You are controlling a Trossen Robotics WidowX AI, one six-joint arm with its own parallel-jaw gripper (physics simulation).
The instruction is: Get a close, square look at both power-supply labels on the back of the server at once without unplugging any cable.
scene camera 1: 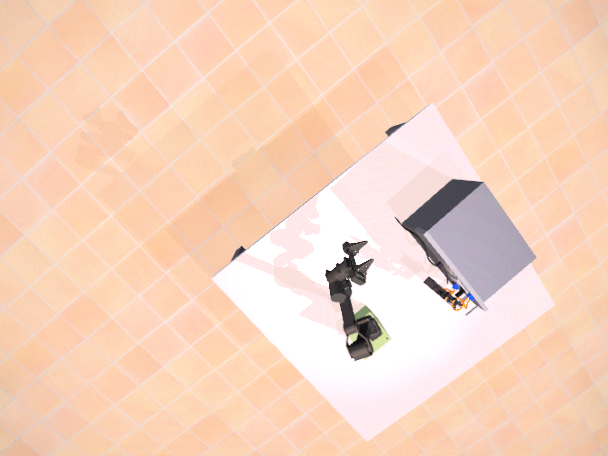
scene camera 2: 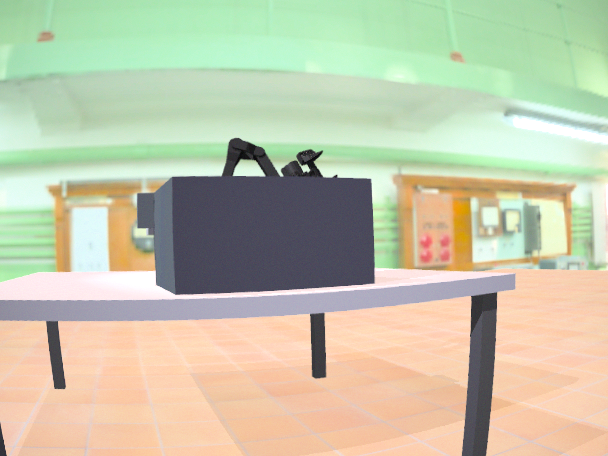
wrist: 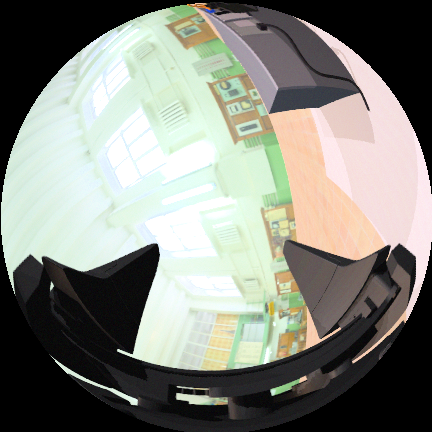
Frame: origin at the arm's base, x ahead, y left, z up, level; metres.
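Seen in the pictures: gripper, fingertip midpoint: (scene camera 1: 370,249) (scene camera 2: 329,162) (wrist: 223,249); arm's base, origin of the base link: (scene camera 1: 373,331).
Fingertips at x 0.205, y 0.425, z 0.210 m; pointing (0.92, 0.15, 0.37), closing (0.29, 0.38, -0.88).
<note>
Offsets run from my fingertips to a thing's top centre. "spot": to the spot under its first point.
The server (scene camera 1: 482,242) (scene camera 2: 272,235) (wrist: 280,60) is a grey box on the table. Its back faces the arm's side and shows steeply slanted near the wrist view's upper rim. A pale patch (wrist: 245,22) is on that back; I cannot tell whether it is a label, and no label text is readable. A black cable (wrist: 262,26) is plugged into the back and trails past the server's edge. Orange cables (scene camera 1: 457,307) (wrist: 197,6) and blue plugs {0.123 m down, 0.239 m ahead, 0.532 m right} (scene camera 1: 471,297) (wrist: 208,9) are at its far end. My gripper (scene camera 1: 369,251) (wrist: 223,249) is open and empty, apart from the server.
A dark elongated block {spot: 0.183 m down, 0.139 m ahead, 0.401 m right} (scene camera 1: 433,285) sticks out from the server's back beside the orange cables. The arm stands on a green base plate (scene camera 1: 382,342) on the white table (scene camera 1: 395,400) (scene camera 2: 90,307). In the wrist view, walls and windows fill the middle, between the fingers.
</note>
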